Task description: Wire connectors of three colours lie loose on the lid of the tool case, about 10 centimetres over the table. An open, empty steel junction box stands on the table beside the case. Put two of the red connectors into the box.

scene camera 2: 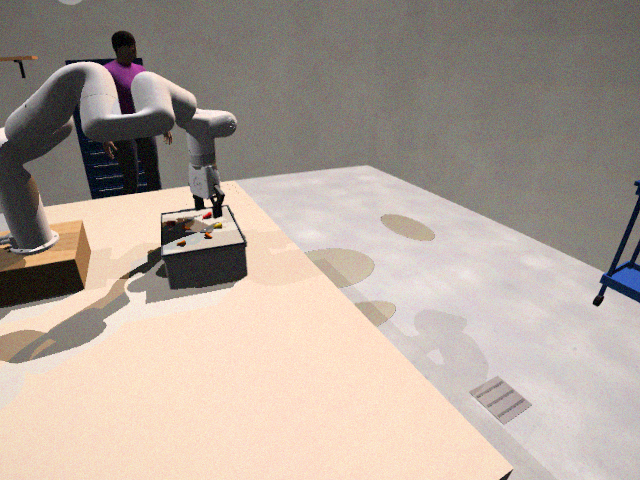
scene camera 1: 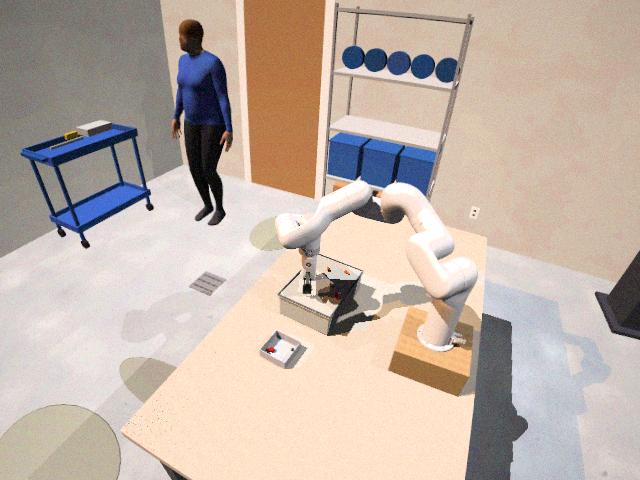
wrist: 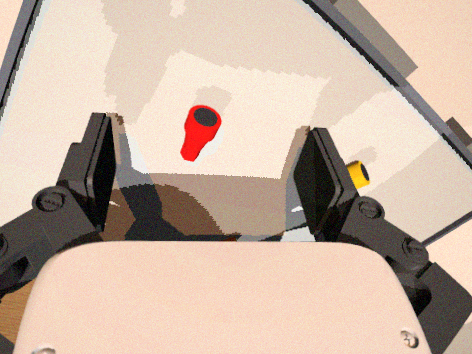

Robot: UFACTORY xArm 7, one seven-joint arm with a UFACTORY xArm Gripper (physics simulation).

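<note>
The tool case stands on the table, and its lid shows in the wrist view. My gripper is open and empty, pointing down low over the lid. A red connector lies on the lid, in the gap between the fingers as the wrist camera sees it. Another red connector lies in shadow at the arm-base side of the lid. The junction box stands beside the case with one red connector in it.
A yellow connector lies just outside one finger in the wrist view. Orange connectors lie elsewhere on the lid. The arm's wooden base block stands on the table. A person stands beyond the table.
</note>
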